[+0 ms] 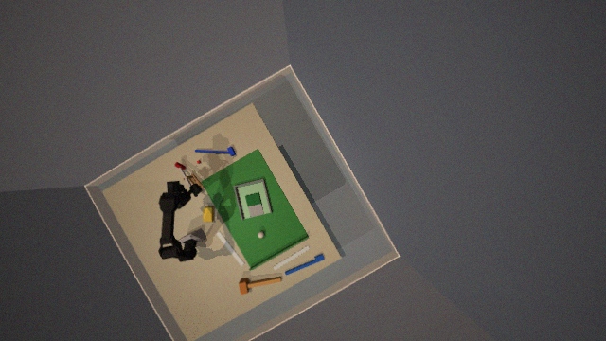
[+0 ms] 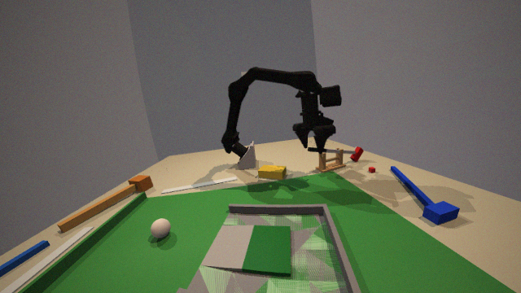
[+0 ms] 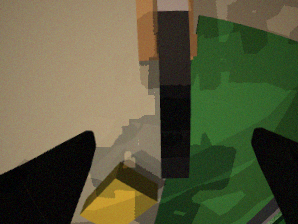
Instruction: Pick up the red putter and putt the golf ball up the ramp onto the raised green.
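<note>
The wooden rack lies 9 cm to the left of my gripper tip, 6 cm below it and 3 cm behind it. Round my gripper tip: yellow block: 16 cm to the right, 8 cm below, 2 cm behind; then red putter: 12 cm to the left, 5 cm behind, 3 cm below; then small red cube: 22 cm to the left, 8 cm below, 5 cm ahead.
</note>
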